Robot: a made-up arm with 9 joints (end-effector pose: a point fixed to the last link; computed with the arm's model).
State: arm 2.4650 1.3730 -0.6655 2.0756 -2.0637 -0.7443 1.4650 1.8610 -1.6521
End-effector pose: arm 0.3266 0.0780 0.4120 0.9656 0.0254 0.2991
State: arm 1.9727 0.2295 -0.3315 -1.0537 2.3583 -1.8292 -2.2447 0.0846 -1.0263
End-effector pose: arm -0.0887 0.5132 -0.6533 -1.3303 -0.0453 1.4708
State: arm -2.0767 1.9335 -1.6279 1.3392 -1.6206 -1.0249 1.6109 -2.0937 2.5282
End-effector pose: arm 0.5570 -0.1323 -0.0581 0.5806 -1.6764 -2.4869
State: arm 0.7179 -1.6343 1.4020 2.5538 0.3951 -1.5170 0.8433 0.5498 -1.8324
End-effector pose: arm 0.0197 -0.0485 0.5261 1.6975 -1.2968 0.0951
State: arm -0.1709 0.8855 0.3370 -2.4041 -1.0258 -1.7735 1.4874 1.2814 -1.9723
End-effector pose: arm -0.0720 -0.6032 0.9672 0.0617 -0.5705 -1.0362
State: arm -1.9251 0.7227 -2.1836 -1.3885 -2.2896 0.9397 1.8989 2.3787 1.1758
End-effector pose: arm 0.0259 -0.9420 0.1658 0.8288 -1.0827 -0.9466
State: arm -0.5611 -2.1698 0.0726 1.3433 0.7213 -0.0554 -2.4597 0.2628 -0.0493
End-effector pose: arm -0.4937 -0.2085 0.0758 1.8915 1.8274 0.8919
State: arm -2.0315 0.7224 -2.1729 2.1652 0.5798 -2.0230 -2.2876 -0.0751 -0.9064
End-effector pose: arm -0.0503 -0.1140 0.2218 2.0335 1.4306 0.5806
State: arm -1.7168 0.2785 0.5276 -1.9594 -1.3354 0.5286 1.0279 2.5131 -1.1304
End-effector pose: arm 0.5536 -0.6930 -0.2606 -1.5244 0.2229 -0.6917
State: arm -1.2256 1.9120 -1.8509 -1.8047 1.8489 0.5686 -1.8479 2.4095 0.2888
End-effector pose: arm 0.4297 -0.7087 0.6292 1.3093 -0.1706 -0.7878
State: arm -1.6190 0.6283 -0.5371 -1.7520 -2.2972 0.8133 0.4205 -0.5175 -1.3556
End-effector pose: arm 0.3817 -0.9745 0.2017 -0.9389 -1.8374 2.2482
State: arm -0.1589 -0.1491 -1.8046 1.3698 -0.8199 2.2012 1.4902 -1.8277 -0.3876
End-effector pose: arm -0.5317 0.4317 -0.2329 -1.3036 2.5353 -0.3530
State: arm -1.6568 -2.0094 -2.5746 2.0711 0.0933 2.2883 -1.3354 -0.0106 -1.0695
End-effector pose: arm -0.2770 0.1851 0.0501 1.6256 -1.2093 0.0056
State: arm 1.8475 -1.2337 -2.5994 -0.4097 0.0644 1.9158 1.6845 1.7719 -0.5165
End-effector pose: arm 0.2393 0.3475 0.6516 2.4869 -1.3473 1.3668
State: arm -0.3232 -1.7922 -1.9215 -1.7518 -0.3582 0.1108 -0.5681 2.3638 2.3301
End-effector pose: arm -0.2287 -0.2991 0.4709 1.3116 0.7684 0.2846
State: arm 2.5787 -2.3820 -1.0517 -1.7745 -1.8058 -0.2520 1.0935 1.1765 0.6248
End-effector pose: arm -0.4357 0.5465 -0.5359 -0.3003 0.1470 -2.5626
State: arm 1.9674 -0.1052 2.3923 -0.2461 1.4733 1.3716 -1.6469 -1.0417 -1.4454
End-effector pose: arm 0.3892 1.0938 0.5843 -0.7063 1.3597 -0.3075
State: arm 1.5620 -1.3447 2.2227 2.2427 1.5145 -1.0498 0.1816 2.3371 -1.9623
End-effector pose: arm -0.3546 0.3535 0.3498 -1.3414 -0.6771 1.3246
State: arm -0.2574 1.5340 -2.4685 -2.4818 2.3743 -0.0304 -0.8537 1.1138 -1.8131
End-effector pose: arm -0.1012 -0.1100 0.7197 -0.1724 -1.7085 1.5777
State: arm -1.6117 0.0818 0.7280 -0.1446 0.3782 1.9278 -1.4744 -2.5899 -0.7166
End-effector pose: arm 0.6193 -0.9903 0.5678 2.4785 0.4968 0.9240
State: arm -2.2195 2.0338 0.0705 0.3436 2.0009 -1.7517 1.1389 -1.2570 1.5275
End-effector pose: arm 0.2531 -0.1067 -0.1888 0.3279 1.6960 0.8129
